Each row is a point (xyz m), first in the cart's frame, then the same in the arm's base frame.
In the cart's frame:
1: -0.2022 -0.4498 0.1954
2: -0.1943 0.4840 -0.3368
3: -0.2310 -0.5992 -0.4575
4: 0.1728 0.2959 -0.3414
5: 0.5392 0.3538 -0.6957
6: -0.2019 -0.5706 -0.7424
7: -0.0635 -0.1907 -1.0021
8: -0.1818 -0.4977 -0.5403
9: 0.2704 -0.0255 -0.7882
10: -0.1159 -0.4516 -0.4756
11: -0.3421 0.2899 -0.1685
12: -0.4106 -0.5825 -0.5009
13: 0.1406 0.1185 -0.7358
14: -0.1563 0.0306 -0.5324
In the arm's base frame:
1: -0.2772 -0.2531 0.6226
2: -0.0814 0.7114 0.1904
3: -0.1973 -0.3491 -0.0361
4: 0.2606 0.4848 0.2337
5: 0.6906 0.5283 -0.0425
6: -0.1128 -0.3026 -0.3073
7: 0.1071 0.0781 -0.5013
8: -0.1241 -0.2477 -0.0989
9: 0.4092 0.1890 -0.2167
10: -0.0674 -0.2141 -0.0194
11: -0.2758 0.5227 0.3107
12: -0.3632 -0.3094 -0.1091
13: 0.2861 0.3421 -0.1750
14: -0.0506 0.2725 -0.0370

